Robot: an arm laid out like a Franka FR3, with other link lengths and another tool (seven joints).
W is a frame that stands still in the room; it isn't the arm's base.
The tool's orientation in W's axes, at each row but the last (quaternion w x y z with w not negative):
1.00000, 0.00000, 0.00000, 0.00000
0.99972, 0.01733, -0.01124, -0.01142
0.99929, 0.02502, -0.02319, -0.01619
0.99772, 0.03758, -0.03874, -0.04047
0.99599, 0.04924, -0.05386, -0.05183
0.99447, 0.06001, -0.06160, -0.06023
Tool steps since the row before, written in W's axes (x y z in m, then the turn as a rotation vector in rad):
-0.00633, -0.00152, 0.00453, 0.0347, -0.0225, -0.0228
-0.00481, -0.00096, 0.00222, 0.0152, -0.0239, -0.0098
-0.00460, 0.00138, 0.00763, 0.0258, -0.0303, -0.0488
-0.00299, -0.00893, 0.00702, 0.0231, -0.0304, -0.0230
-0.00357, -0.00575, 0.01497, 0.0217, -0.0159, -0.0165
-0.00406, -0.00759, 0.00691, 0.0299, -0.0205, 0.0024
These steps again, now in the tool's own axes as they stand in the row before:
-0.00633, -0.00152, 0.00453, 0.0347, -0.0225, -0.0228
-0.00474, -0.00099, 0.00236, 0.0155, -0.0239, -0.0093
-0.00429, 0.00162, 0.00776, 0.0246, -0.0319, -0.0484
-0.00170, -0.00856, 0.00786, 0.0238, -0.0302, -0.0225
-0.00138, -0.00449, 0.01574, 0.0215, -0.0153, -0.0173
-0.00224, -0.00706, 0.00818, 0.0323, -0.0165, 0.0008

